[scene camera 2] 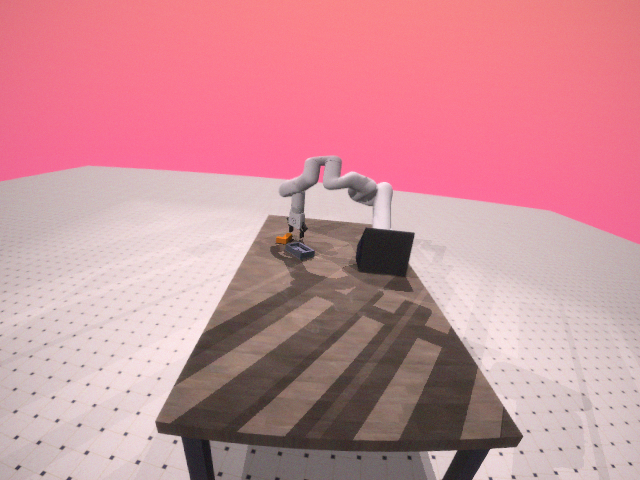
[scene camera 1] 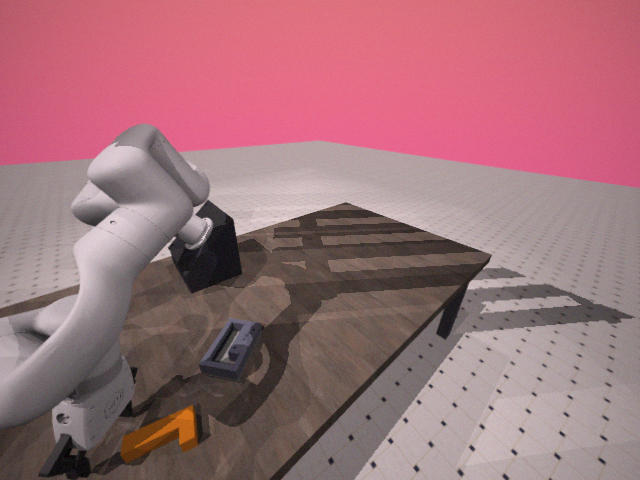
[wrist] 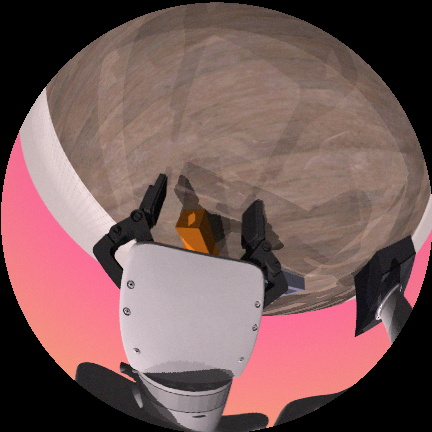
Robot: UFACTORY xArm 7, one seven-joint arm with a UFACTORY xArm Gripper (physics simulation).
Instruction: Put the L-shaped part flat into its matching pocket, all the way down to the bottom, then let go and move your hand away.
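Seen in the pictures: gripper, fingertip midpoint: [scene camera 2: 296, 234] [scene camera 1: 103, 441] [wrist: 208, 195]; arm's base, link origin: [scene camera 2: 381, 238] [scene camera 1: 200, 234].
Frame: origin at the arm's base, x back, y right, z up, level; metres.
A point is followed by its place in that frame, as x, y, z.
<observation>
The orange L-shaped part [scene camera 1: 155, 432] {-0.516, 0.205, -0.122} [scene camera 2: 283, 238] {-0.521, 0.149, -0.122} [wrist: 197, 235] {-0.497, 0.237, -0.122} lies on the table, apart from the pocket block. The blue-grey pocket block [scene camera 1: 219, 368] {-0.459, 0.078, -0.117} [scene camera 2: 306, 255] {-0.362, -0.024, -0.133} [wrist: 296, 281] {-0.350, 0.040, -0.131} has a raised rim, a pale recess floor and a raised piece inside. No orange part is in its recess. My gripper [scene camera 1: 98, 448] {-0.471, 0.283, -0.136} [scene camera 2: 296, 235] {-0.471, 0.283, -0.136} [wrist: 208, 195] {-0.471, 0.283, -0.136} is open and empty, low over the table beside the part. In the wrist view the near end of the part shows between the spread fingers, short of their tips; the rest is hidden behind the gripper body.
A large black box [scene camera 1: 211, 258] {-0.102, -0.004, -0.047} [scene camera 2: 385, 251] {0.016, -0.087, -0.033} [wrist: 385, 275] {-0.093, 0.079, -0.076} stands on the wooden table [scene camera 1: 372, 304] {-0.480, -0.385, -0.152} [scene camera 2: 330, 289] {-0.215, -0.310, -0.152}, beyond the pocket block in scene camera 1. The arm's upper links arch above the table. A table edge runs near the part and the pocket block.
</observation>
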